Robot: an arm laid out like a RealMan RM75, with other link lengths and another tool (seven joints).
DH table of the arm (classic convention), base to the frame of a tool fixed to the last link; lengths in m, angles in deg. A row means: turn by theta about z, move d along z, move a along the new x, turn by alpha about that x. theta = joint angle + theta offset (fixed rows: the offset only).
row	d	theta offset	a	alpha
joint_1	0.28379	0	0	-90
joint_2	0	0	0	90
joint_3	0.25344	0	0	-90
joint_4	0	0	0	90
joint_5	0.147	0	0	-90
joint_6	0	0	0	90
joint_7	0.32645	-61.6	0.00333	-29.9
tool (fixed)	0.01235	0	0	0
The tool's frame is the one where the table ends.
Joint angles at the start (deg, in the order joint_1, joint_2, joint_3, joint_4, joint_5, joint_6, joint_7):
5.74 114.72 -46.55 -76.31 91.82 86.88 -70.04
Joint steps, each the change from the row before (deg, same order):
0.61 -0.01 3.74 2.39 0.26 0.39 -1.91
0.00 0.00 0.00 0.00 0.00 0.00 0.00
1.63 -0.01 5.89 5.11 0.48 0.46 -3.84
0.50 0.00 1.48 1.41 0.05 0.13 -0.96
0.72 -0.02 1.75 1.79 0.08 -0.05 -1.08
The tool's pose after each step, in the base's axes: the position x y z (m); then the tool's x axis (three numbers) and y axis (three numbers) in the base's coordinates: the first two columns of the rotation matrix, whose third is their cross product. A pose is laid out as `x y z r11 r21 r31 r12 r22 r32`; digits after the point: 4 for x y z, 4 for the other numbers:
0.1776 0.3752 0.0575 0.9096 0.4112 -0.0603 0.3490 -0.8346 -0.4262
0.1776 0.3752 0.0575 0.9096 0.4112 -0.0603 0.3490 -0.8346 -0.4262
0.1889 0.3900 0.0829 0.9163 0.3967 -0.0556 0.3169 -0.8028 -0.5051
0.1914 0.3935 0.0887 0.9178 0.3931 -0.0567 0.3079 -0.7944 -0.5237
0.1944 0.3986 0.0961 0.9199 0.3877 -0.0598 0.2946 -0.7834 -0.5473

